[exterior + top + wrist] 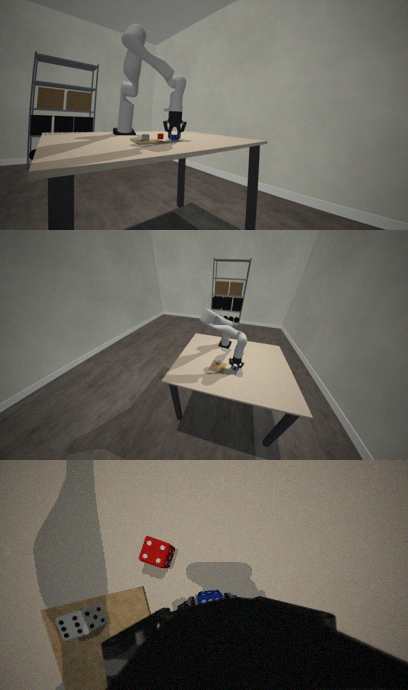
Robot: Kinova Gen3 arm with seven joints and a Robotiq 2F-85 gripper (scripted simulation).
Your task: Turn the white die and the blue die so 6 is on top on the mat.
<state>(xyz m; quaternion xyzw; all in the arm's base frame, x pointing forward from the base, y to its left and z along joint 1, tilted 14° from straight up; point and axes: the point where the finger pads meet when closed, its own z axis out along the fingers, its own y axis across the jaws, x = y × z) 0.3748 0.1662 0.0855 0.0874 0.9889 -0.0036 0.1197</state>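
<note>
Right now the blue die is 10 mm below my hand. Round my hand: tan mat 20 mm ahead, 160 mm to the right, 20 mm below; then white die 30 mm behind, 160 mm to the right; then red die 80 mm behind, 40 mm to the right, 10 mm below.
</note>
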